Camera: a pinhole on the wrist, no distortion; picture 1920 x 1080 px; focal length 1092.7 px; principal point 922.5 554.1 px. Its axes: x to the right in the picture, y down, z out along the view. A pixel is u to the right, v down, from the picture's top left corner.
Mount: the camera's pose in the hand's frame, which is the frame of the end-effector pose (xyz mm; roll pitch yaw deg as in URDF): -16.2 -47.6 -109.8 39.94 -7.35 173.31
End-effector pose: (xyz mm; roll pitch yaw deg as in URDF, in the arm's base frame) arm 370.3 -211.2 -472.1 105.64 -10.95 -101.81
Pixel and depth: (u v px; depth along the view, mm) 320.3 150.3 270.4
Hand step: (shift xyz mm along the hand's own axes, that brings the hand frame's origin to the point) 177.9 181.6 13.1
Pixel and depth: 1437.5 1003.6 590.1
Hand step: -190.4 166.9 529.1
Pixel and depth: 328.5 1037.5 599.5
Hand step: 406.0 85.6 473.2
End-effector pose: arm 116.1 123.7 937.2 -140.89 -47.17 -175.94
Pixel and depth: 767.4 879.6 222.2
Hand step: 52.6 36.9 97.3
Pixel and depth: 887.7 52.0 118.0
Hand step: 8.2 67.7 -55.1
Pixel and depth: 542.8 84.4 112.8
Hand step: 42.2 55.9 -59.9
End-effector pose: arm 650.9 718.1 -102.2 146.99 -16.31 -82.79
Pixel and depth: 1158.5 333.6 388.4
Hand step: -31.3 265.7 146.4
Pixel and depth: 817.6 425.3 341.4
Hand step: 75.2 193.4 120.0
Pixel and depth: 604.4 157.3 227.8
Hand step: 89.0 151.2 2.3
